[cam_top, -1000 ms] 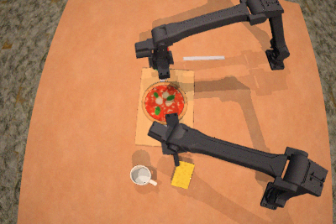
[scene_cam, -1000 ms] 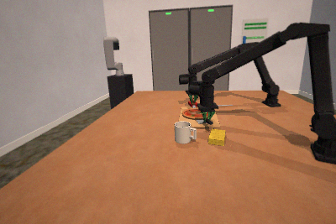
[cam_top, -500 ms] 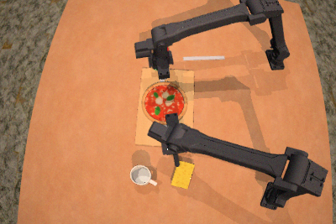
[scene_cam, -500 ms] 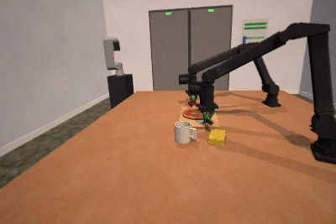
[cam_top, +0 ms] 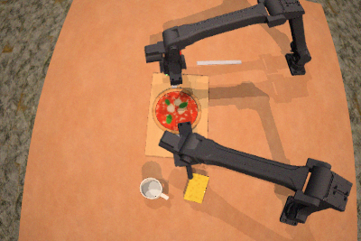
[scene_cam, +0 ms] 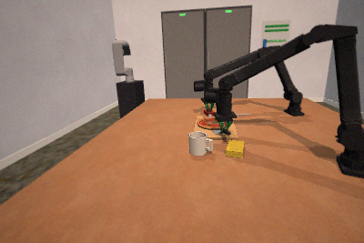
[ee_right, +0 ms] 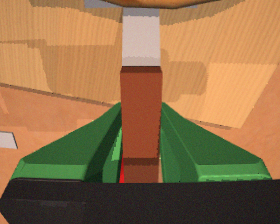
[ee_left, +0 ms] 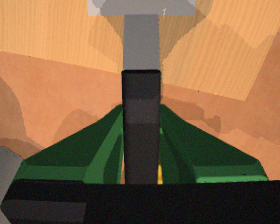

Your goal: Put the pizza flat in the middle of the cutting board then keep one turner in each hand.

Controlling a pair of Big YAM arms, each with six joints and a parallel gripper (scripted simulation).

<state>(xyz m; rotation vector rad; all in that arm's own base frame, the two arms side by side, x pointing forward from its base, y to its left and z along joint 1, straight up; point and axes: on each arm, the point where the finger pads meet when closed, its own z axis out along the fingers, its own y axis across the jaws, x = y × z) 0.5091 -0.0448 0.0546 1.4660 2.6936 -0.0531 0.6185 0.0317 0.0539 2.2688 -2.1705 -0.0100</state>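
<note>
My right gripper is now 1 cm past the brown-handled turner, 3 cm to the right of it and 2 cm above it. Round my right hand: wooden cutting board (5 cm behind, 16 cm to the left, 5 cm below); then pizza (4 cm behind, 15 cm to the left, 3 cm below); then thin grey strip (20 cm behind, 12 cm to the right, 5 cm below).
</note>
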